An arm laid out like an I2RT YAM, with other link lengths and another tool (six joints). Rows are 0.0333 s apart.
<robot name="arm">
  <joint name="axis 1" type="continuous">
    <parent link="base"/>
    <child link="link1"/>
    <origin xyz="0 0 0.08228" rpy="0 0 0"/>
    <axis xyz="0 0 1"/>
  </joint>
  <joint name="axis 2" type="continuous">
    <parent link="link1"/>
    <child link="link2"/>
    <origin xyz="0.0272 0.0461 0.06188" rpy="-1.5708 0 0"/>
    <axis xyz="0 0 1"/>
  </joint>
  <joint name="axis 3" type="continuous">
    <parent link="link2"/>
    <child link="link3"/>
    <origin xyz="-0.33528 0 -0.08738" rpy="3.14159 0 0"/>
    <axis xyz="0 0 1"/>
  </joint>
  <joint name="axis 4" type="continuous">
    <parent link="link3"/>
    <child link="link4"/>
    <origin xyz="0.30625 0.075 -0.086" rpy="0 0 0"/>
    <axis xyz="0 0 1"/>
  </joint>
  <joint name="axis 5" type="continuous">
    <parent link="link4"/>
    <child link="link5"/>
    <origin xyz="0.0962 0.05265 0.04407" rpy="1.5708 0 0"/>
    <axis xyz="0 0 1"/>
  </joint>
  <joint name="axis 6" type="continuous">
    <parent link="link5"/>
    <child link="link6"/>
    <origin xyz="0.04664 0 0.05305" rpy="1.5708 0 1.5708"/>
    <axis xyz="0 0 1"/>
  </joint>
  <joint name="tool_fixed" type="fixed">
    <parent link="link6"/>
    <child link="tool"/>
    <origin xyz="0.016 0.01 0.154" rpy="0 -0.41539 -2.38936"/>
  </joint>
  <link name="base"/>
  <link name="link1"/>
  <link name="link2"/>
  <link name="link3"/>
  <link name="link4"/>
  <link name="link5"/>
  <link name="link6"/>
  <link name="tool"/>
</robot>
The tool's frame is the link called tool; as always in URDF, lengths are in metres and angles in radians. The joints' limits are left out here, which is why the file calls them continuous.
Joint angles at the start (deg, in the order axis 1, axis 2, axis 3, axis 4, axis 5, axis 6):
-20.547 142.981 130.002 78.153 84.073 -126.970
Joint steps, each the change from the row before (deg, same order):
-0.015 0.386 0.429 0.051 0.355 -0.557
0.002 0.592 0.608 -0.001 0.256 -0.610
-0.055 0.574 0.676 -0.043 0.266 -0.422
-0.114 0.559 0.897 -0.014 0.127 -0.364
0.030 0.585 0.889 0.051 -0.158 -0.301
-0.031 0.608 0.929 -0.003 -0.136 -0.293
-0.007 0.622 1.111 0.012 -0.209 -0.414
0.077 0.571 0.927 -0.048 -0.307 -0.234
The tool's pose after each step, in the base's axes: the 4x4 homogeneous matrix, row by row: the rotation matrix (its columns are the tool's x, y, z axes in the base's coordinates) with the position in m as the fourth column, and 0 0 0 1 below. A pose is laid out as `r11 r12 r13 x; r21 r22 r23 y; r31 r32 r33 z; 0 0 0 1`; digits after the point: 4 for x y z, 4 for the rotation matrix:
0.6864 0.3394 -0.6432 0.5331; -0.6772 -0.0241 -0.7354 -0.4124; -0.2651 0.9403 0.2133 0.4632; 0 0 0 1
0.6822 0.3472 -0.6434 0.5347; -0.6772 -0.0316 -0.7351 -0.4130; -0.2756 0.9373 0.2135 0.4598; 0 0 0 1
0.6786 0.3513 -0.6450 0.5357; -0.6779 -0.0384 -0.7341 -0.4142; -0.2827 0.9355 0.2121 0.4570; 0 0 0 1
0.6763 0.3512 -0.6476 0.5359; -0.6797 -0.0414 -0.7323 -0.4156; -0.2840 0.9354 0.2107 0.4560; 0 0 0 1
0.6771 0.3513 -0.6466 0.5375; -0.6797 -0.0383 -0.7325 -0.4158; -0.2821 0.9355 0.2128 0.4557; 0 0 0 1
0.6770 0.3516 -0.6466 0.5388; -0.6804 -0.0361 -0.7320 -0.4166; -0.2807 0.9354 0.2148 0.4552; 0 0 0 1
0.6775 0.3515 -0.6461 0.5399; -0.6810 -0.0321 -0.7316 -0.4170; -0.2779 0.9356 0.2176 0.4559; 0 0 0 1
0.6795 0.3521 -0.6437 0.5420; -0.6803 -0.0262 -0.7324 -0.4167; -0.2748 0.9356 0.2218 0.4562; 0 0 0 1

